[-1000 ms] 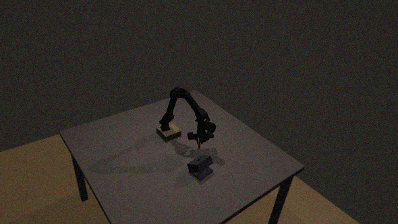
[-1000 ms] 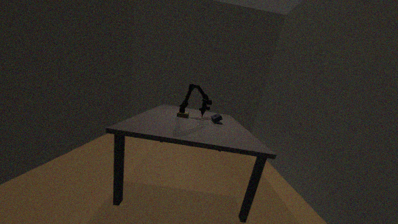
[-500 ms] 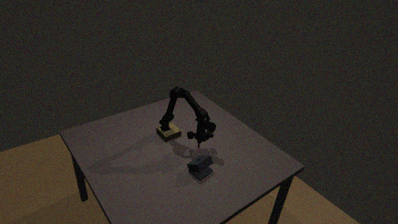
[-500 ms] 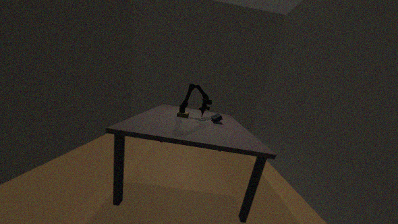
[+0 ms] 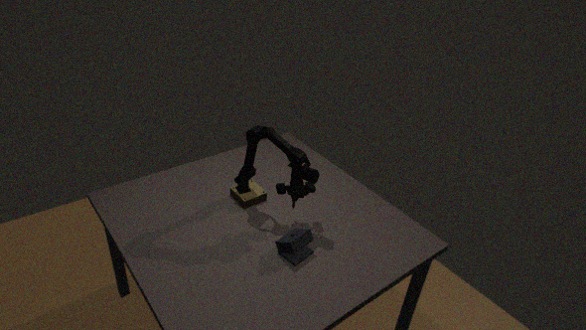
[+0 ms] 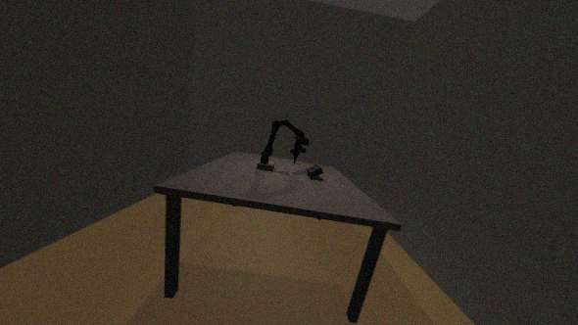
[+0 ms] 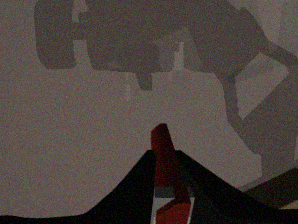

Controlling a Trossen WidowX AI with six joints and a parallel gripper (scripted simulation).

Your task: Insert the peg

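Right now the sloped panel is 200 mm ahead of my gripper tip, 100 mm to the right of it and 50 mm below it. The rest, counted from my gripper tip: red peg: 20 mm above.
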